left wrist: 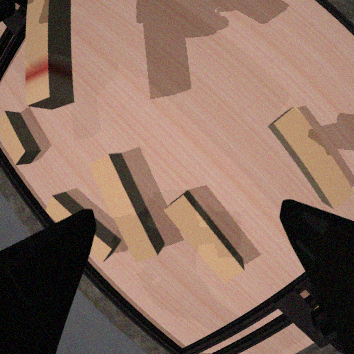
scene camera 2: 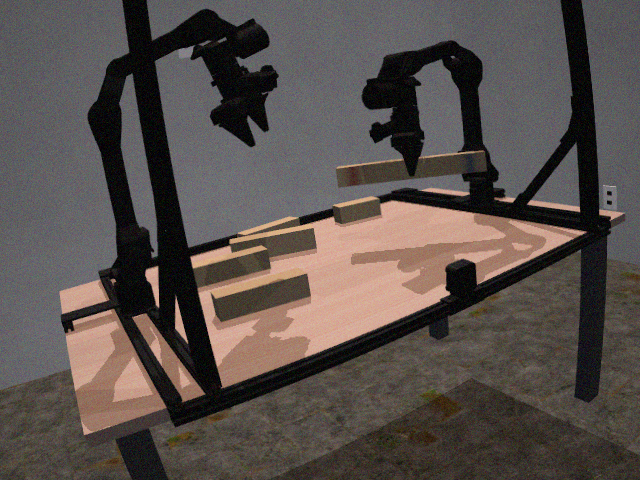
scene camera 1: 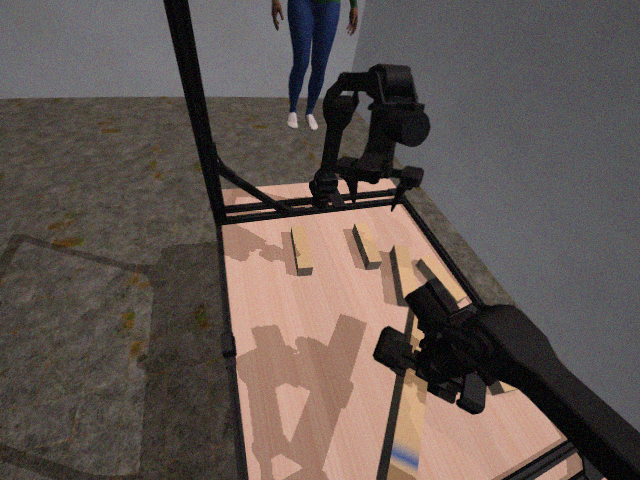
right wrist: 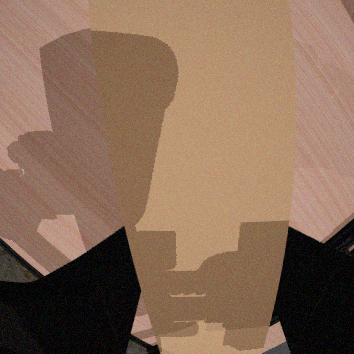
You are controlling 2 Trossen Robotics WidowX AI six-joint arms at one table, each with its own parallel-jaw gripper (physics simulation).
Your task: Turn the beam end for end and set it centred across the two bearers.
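Frame: origin at the left arm's base, x ahead, y left, z up, level; metres.
Seen in the pictures: left gripper, fingertip midpoint: [left wrist: 188,214] [scene camera 2: 260,138] [scene camera 1: 372,206]; right gripper, fingertip midpoint: [scene camera 2: 412,174] [scene camera 1: 408,378] [right wrist: 201,222]; left arm's base at its link origin: [scene camera 2: 137,309] [scene camera 1: 319,203]; right arm's base at its link origin: [scene camera 2: 483,202].
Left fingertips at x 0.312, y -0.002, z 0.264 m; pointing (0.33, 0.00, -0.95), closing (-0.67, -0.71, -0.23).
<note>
Pixels of each thing's top centre, then the offset from my left fingertips to it.
- beam at its top centre: [right wrist: 208,288] [scene camera 1: 416,373] [scene camera 2: 410,157] 0.339 m ahead, 0.033 m right, 0.099 m down
- longer block at its top centre: [left wrist: 121,210] [scene camera 2: 270,233] [scene camera 1: 405,270] 0.058 m ahead, 0.165 m left, 0.233 m down
- angled block at its top centre: [left wrist: 75,228] [scene camera 2: 268,225] [scene camera 1: 443,276] 0.103 m ahead, 0.281 m left, 0.239 m down
- short block at its top centre: [left wrist: 8,136] [scene camera 2: 355,201] 0.370 m ahead, 0.270 m left, 0.236 m down
The beam [scene camera 1: 412,408] [scene camera 2: 382,171] [left wrist: 37,45] [right wrist: 225,125] is a long wooden bar. In scene camera 2 its red band is near the left end and its blue band near the right end. My right gripper [scene camera 2: 412,170] [right wrist: 201,222] is shut on its middle and holds it above the table. My left gripper [scene camera 1: 374,204] [scene camera 2: 260,136] [left wrist: 188,214] is open and empty, high above the blocks. Two similar, roughly parallel blocks look like the bearers: one [scene camera 1: 303,250] [scene camera 2: 263,295] [left wrist: 314,157] and another [scene camera 1: 367,246] [scene camera 2: 232,267] [left wrist: 210,240], with a gap between them.
Beside them lie a longer block [scene camera 1: 405,271] [scene camera 2: 276,243] [left wrist: 125,212] and an angled block [scene camera 1: 442,279] [scene camera 2: 271,226], near the table's edge rail. A short block [scene camera 2: 356,210] [left wrist: 20,137] lies farther along. A black post [scene camera 1: 193,98] [scene camera 2: 160,165] rises at one table corner.
</note>
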